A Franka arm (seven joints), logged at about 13 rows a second.
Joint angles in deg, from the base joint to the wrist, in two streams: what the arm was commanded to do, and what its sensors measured. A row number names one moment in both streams.
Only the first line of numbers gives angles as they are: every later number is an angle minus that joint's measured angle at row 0.
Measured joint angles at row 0:
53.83, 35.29, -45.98, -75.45, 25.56, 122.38, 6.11
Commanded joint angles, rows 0 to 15:
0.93, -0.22, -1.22, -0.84, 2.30, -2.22, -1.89
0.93, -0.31, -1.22, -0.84, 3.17, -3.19, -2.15
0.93, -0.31, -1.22, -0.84, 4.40, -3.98, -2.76
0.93, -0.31, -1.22, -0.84, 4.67, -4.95, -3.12
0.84, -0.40, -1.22, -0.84, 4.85, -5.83, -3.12
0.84, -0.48, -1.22, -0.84, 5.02, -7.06, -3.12
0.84, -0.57, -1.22, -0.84, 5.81, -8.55, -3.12
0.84, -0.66, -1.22, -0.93, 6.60, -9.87, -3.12
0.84, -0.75, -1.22, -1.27, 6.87, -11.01, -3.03
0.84, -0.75, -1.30, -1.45, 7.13, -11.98, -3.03
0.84, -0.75, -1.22, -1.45, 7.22, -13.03, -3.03
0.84, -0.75, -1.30, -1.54, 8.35, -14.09, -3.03
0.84, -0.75, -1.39, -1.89, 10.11, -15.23, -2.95
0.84, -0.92, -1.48, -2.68, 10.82, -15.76, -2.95
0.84, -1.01, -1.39, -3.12, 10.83, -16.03, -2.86
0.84, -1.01, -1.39, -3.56, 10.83, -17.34, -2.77
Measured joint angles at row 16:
0.02, -0.03, -0.67, -1.08, 9.15, -15.46, -1.27
